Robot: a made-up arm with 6 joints. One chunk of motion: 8 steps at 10 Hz.
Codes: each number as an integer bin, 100 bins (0 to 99) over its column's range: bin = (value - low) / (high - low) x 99, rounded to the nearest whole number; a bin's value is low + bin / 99 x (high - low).
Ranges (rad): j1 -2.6..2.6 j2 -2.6..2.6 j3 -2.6..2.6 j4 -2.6..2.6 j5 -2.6..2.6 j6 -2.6..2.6
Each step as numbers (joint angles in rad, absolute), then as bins.
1 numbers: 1.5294 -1.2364 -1.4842 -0.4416 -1.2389 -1.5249
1 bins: 79 26 21 41 26 20
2 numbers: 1.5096 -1.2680 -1.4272 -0.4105 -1.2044 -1.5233
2 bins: 78 25 22 42 27 20
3 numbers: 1.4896 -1.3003 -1.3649 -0.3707 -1.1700 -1.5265
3 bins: 78 25 24 42 27 20
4 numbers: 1.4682 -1.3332 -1.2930 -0.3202 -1.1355 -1.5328
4 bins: 77 24 25 43 28 20
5 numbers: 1.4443 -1.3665 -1.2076 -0.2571 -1.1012 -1.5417
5 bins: 77 23 27 45 29 20
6 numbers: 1.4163 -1.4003 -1.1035 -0.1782 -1.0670 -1.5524
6 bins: 76 23 28 46 29 20
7 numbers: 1.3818 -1.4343 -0.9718 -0.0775 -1.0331 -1.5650
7 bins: 76 22 31 48 30 20
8 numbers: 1.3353 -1.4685 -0.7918 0.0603 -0.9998 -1.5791
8 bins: 75 22 34 51 30 19
